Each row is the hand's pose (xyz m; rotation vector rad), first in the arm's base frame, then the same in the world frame.
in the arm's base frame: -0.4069 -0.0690 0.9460 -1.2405 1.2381 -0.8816
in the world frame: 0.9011 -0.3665 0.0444 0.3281 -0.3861 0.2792
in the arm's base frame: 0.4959 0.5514 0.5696 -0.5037 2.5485 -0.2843
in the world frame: 0.1221 -0.5006 0.8911 -0.5597 0.2201 1.1490
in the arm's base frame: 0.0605 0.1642 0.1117 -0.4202 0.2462 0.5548
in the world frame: 0.4683 0.1428 0.7670 0.7200 -2.0068 1.1635
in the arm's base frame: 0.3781 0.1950 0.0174 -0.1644 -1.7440 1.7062
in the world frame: 0.3842 0.0827 1.0833 -0.2226 1.9385 0.2084
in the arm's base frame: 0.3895 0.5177 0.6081 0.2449 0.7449 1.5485
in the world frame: 0.1744 -0.4840 0.7866 -0.4255 -2.0041 2.3361
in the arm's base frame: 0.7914 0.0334 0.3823 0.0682 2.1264 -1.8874
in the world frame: 0.5598 -0.4069 1.3274 0.3351 1.1557 0.7074
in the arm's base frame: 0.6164 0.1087 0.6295 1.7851 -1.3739 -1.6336
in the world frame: 0.5513 -0.5578 1.0544 -2.2164 -0.9744 0.0091
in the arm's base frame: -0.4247 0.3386 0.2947 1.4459 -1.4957 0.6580
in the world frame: 0.3874 0.1753 0.2269 -1.2560 0.7826 -0.6161
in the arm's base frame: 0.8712 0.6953 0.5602 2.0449 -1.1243 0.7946
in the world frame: -0.0638 -0.6745 1.2024 -0.9615 0.3367 -0.9807
